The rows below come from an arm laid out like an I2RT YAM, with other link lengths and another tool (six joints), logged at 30 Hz.
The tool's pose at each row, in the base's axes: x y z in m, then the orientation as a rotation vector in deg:
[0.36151 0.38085 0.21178 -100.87 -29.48 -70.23]
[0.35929 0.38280 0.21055 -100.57 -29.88 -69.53]
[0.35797 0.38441 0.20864 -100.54 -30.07 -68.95]
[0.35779 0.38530 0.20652 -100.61 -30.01 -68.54]
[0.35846 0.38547 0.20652 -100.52 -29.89 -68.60]
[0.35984 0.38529 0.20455 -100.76 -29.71 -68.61]
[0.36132 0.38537 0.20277 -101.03 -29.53 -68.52]
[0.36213 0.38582 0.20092 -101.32 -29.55 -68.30]
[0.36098 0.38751 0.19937 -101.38 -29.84 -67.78]
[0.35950 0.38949 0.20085 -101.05 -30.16 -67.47]
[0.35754 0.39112 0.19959 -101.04 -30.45 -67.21]
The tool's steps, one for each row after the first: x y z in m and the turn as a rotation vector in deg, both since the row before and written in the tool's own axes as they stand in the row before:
[-0.00233 -0.00210 0.00063 0.66 -0.35 0.16]
[-0.00250 -0.00095 0.00090 0.34 -0.35 0.20]
[-0.00209 0.00037 0.00090 0.11 -0.22 0.26]
[0.00027 0.00042 0.00048 0.01 0.13 0.05]
[-0.00112 0.00200 0.00074 -0.24 -0.05 0.09]
[-0.00094 0.00186 0.00100 -0.22 -0.11 0.14]
[-0.00135 0.00121 0.00100 -0.12 -0.27 0.08]
[-0.00212 -0.00099 0.00105 0.26 -0.41 0.09]
[0.00037 -0.00275 0.00079 0.48 -0.12 -0.01]
[-0.00221 -0.00168 0.00060 0.20 -0.24 -0.05]

